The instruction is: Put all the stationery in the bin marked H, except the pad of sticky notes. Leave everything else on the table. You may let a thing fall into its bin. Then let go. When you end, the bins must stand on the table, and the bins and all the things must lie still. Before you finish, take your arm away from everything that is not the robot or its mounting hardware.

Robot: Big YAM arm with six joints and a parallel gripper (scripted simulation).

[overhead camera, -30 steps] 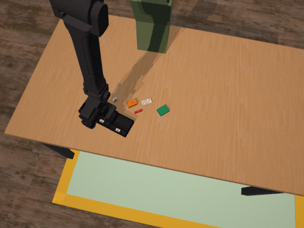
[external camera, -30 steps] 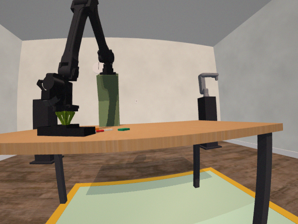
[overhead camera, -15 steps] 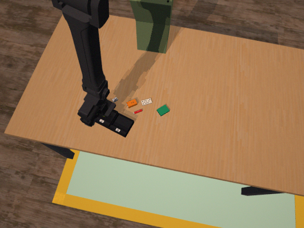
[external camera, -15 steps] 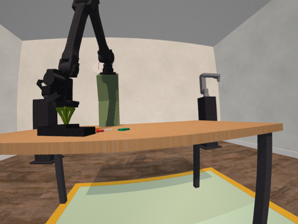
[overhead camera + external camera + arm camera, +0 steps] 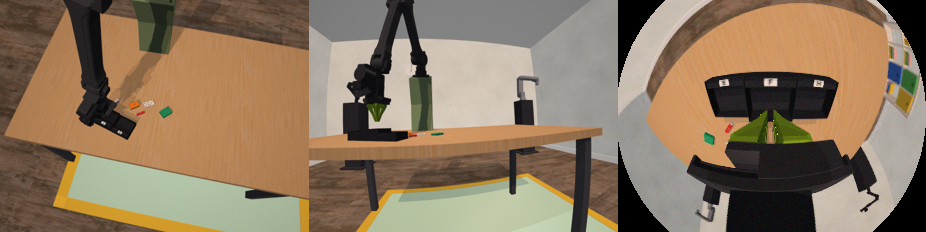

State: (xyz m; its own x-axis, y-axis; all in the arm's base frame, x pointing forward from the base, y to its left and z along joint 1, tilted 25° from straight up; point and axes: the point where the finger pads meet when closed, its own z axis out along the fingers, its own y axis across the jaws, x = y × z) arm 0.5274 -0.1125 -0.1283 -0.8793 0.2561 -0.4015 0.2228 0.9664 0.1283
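My hand is 9 cm past the orange block, 9 cm to the right of it and 8 cm above it. From my hand the other things lie so: green pad (10 cm behind, 25 cm to the left, 8 cm below); white domino (13 cm behind, 16 cm to the left, 8 cm below); red stick (7 cm behind, 13 cm to the left, 8 cm below).
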